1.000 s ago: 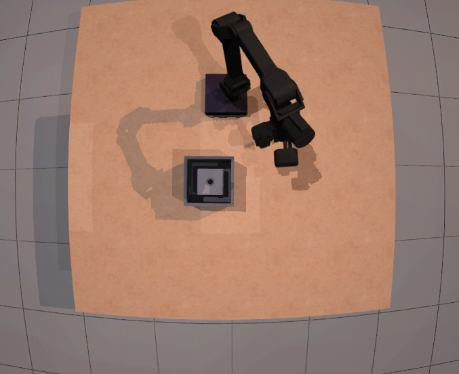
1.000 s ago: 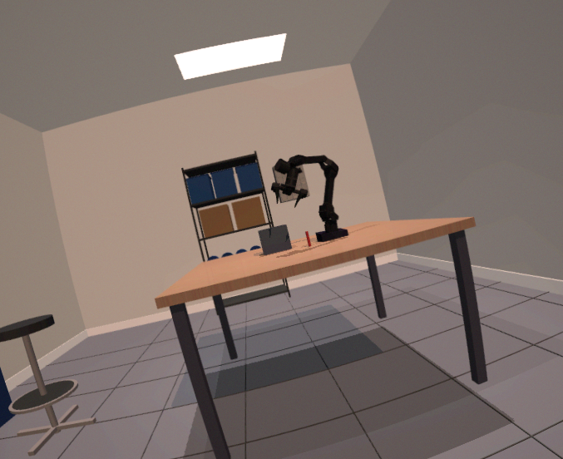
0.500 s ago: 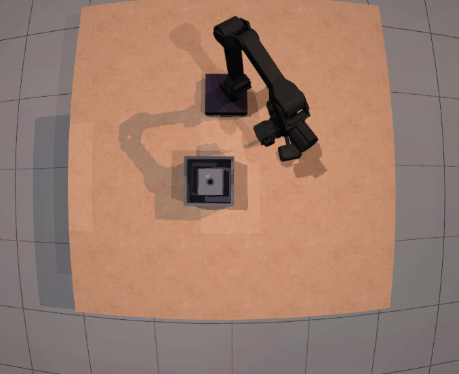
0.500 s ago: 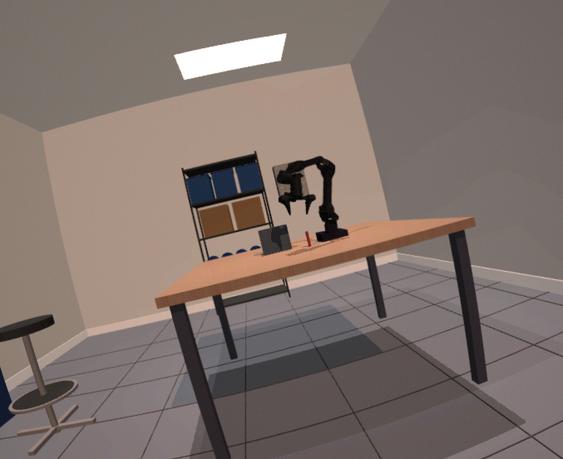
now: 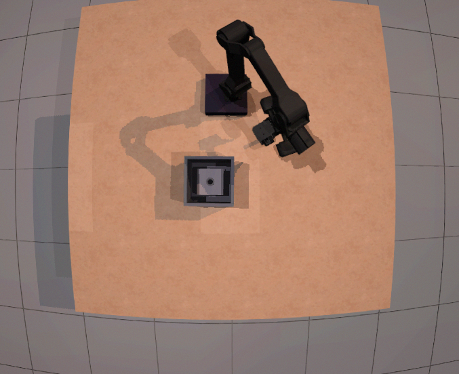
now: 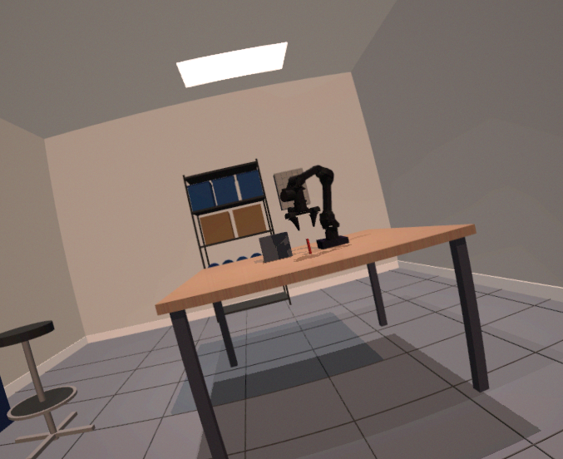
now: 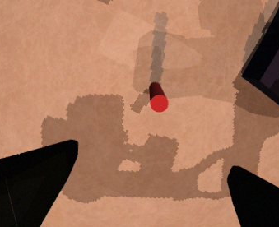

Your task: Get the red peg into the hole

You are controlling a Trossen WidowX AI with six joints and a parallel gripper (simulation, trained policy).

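Now: the red peg 2 cm to the right of my gripper tip and 9 cm below it. The rest, counted from my gripper tip: plate (12 cm ahead, 24 cm to the right, 9 cm below).
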